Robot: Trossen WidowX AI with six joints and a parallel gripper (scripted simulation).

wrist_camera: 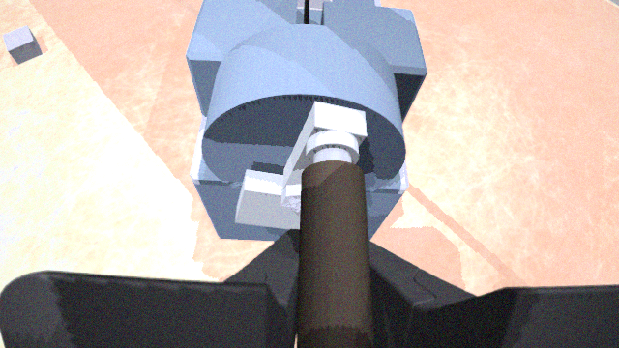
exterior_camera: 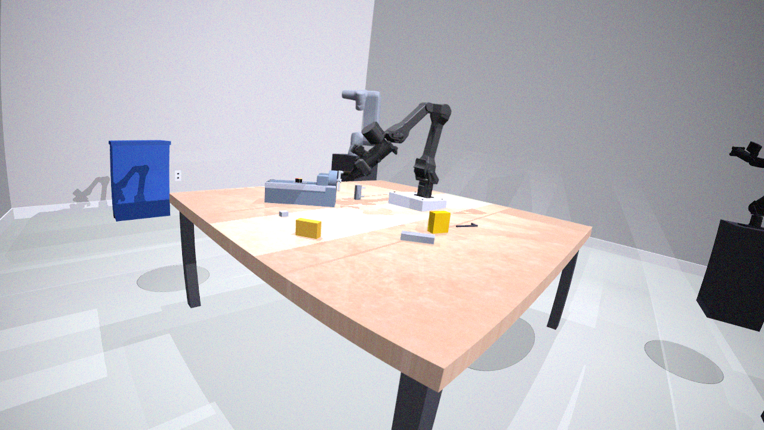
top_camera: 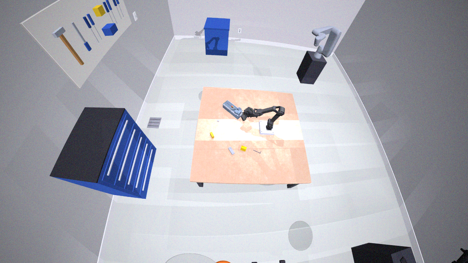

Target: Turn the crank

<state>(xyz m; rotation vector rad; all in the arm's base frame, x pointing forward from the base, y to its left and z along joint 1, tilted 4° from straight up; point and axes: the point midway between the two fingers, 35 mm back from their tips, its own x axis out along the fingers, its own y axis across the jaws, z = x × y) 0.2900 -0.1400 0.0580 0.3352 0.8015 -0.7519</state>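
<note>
My gripper tip is 20 mm below the crank. Also, from my gripper tip: red pointer: 130 mm ahead, 120 mm to the right, 10 mm below; grey cube: 300 mm ahead, 30 mm to the left, 80 mm below; dark brown handle: 10 mm behind, 10 mm to the left, 30 mm above.
</note>
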